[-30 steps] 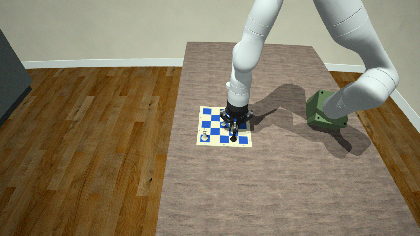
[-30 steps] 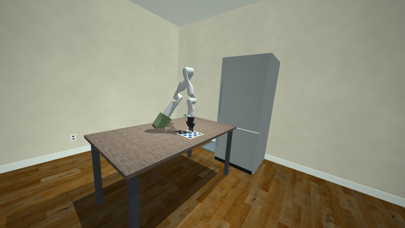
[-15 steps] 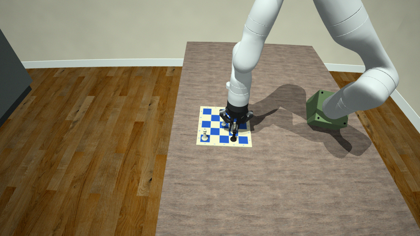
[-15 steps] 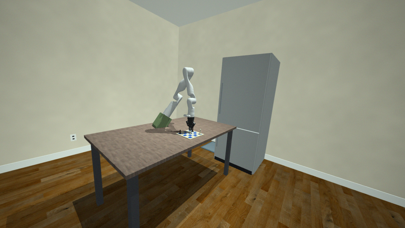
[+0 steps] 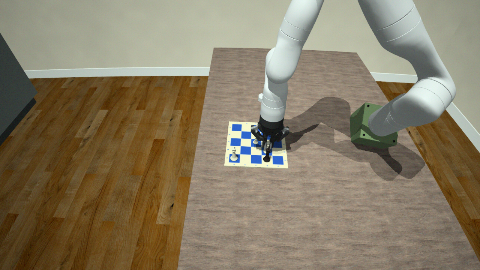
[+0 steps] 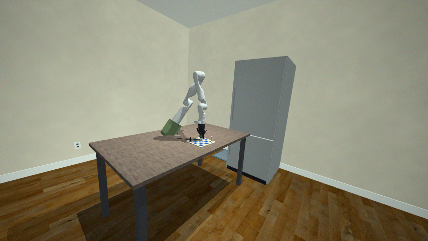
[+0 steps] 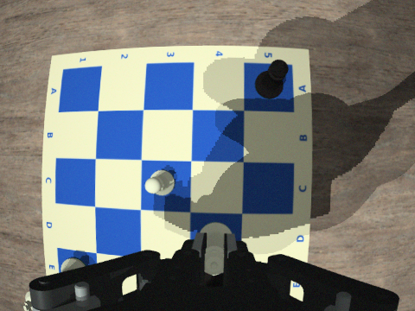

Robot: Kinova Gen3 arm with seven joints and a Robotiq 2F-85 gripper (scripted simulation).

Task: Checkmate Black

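Right now my hand is 4 cm to the right of the tall black piece, 1 cm short of it and 1 cm above it. Round my hand: white pawn: 5 cm to the right, 3 cm below, 3 cm ahead; then blue-and-cream chessboard: 4 cm to the right, 4 cm below, 3 cm ahead; then black pawn: 11 cm to the right, 5 cm behind, 2 cm below.
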